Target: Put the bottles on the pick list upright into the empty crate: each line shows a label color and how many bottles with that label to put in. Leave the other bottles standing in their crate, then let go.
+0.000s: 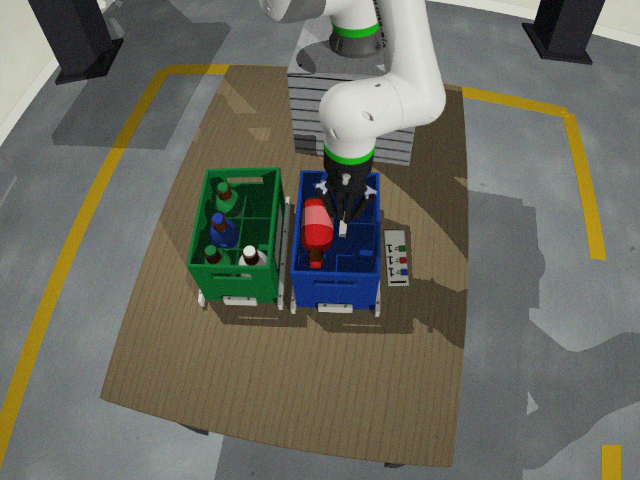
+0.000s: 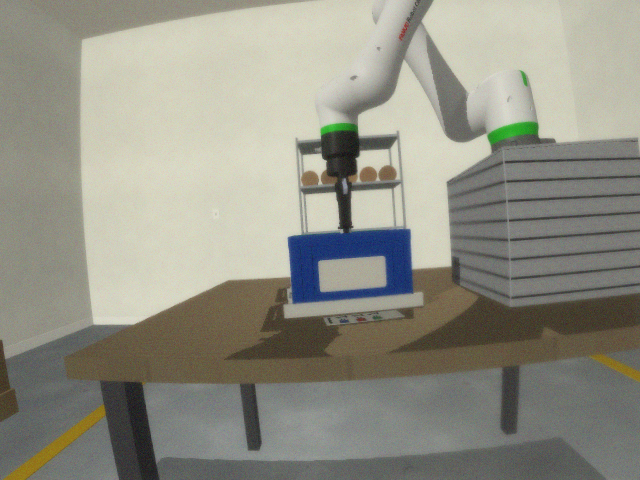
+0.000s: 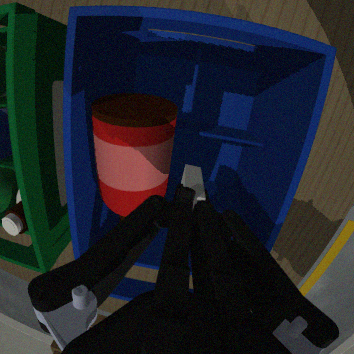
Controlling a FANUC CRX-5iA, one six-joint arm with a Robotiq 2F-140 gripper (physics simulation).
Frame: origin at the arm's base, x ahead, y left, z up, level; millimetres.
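Seen in the pictures: gripper, fingertip midpoint: (image 1: 342, 232) (image 3: 189, 177); arm's base at its link origin: (image 1: 357, 42).
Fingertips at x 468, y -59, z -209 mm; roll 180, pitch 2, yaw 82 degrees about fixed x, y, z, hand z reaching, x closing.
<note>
Offsets run from my fingertips to a thing's middle. "*": to the spot under its first point. Level surfaces: height alone.
My gripper (image 1: 343, 225) (image 2: 345, 228) (image 3: 189, 177) is shut and empty, pointing down at about rim height over the blue crate (image 1: 336, 295) (image 2: 302, 268) (image 3: 70, 150). A red-label bottle {dx +5, dy -59, dz +1 mm} (image 1: 316, 229) (image 3: 132, 165) lies tipped over in that crate's left side, beside the fingers, its neck toward the front wall. The green crate {dx -21, dy -244, dz -32 mm} (image 1: 211, 289) (image 3: 22, 125) holds upright bottles: green {dx -114, dy -285, dz -34 mm} (image 1: 226, 198) at the back left, blue {dx -22, dy -288, dz -34 mm} (image 1: 223, 233) at the middle left, green {dx +64, dy -295, dz -34 mm} (image 1: 211, 255) at the front left and white {dx +68, dy -205, dz -34 mm} (image 1: 250, 257) at the front right. The pick list {* dx -54, dy +140, dz -118 mm} (image 1: 395, 237) (image 2: 395, 314) shows one green, one red, one blue.
Both crates stand side by side on the wooden table {dz -119 mm} (image 1: 289, 377) (image 2: 180, 341), held by white brackets. Low dividers split the blue crate's floor. The grey slatted robot base (image 1: 310, 111) (image 2: 568, 222) stands behind. A shelf rack (image 2: 298, 160) is in the background.
</note>
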